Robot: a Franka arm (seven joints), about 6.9 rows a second.
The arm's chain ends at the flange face. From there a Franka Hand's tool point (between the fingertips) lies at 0.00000 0.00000 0.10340 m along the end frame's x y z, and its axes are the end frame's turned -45 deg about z.
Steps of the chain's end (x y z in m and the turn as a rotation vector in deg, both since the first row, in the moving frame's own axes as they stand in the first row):
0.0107, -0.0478, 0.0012, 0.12, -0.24, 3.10
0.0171, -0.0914, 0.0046, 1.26, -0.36, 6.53
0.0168, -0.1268, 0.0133, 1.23, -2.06, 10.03
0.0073, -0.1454, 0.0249, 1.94, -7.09, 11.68
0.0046, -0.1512, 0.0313, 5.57, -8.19, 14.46
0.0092, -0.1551, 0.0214, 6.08, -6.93, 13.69
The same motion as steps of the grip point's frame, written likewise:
0.0412, -0.0267, 0.0012, 0.25, -0.08, 3.10
0.0780, -0.0545, 0.0046, 1.15, 0.64, 6.53
0.1009, -0.0820, 0.0132, 2.33, -0.59, 10.03
0.1026, -0.1097, 0.0241, 6.39, -3.64, 11.68
0.1091, -0.1214, 0.0298, 9.73, -1.85, 14.46
0.1171, -0.1197, 0.0201, 9.20, -0.60, 13.69

